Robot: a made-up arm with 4 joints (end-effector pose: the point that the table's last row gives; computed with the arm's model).
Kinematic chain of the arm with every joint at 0, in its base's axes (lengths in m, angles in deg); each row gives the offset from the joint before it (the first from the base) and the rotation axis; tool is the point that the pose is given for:
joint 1: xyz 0 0 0.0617 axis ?
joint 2: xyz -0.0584 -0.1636 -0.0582 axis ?
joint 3: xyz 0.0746 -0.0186 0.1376 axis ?
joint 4: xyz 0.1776 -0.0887 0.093 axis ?
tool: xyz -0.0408 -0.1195 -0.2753
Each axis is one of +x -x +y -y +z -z.
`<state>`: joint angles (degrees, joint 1 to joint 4).
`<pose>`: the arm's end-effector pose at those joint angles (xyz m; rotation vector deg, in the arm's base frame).
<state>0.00 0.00 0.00 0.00</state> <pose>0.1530 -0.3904 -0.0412 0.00 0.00 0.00</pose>
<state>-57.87 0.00 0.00 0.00</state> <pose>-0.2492 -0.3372 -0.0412 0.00 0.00 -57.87</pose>
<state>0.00 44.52 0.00 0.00</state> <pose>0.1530 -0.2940 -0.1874 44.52 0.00 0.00</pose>
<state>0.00 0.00 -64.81 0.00</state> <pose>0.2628 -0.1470 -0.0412 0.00 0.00 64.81</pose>
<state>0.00 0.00 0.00 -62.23</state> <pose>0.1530 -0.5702 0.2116 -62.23 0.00 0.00</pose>
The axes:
joint 1: +z
joint 2: +x
joint 3: -z
joint 4: +x

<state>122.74 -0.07 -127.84 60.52</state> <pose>0.1859 -0.0475 -0.0054 40.44 -57.03 -97.74</pose>
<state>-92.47 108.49 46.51 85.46</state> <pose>-0.2598 -0.2273 -0.0217 -101.75 89.37 27.67</pose>
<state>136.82 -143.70 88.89 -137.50</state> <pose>-0.0618 -0.3109 -0.3169 -18.66 -61.75 -109.26</pose>
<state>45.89 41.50 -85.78 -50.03</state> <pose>0.4177 0.1545 0.1721 19.49 -65.52 100.59</pose>
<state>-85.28 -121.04 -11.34 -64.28</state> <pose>0.2340 -0.2082 0.2100 -123.94 125.44 16.87</pose>
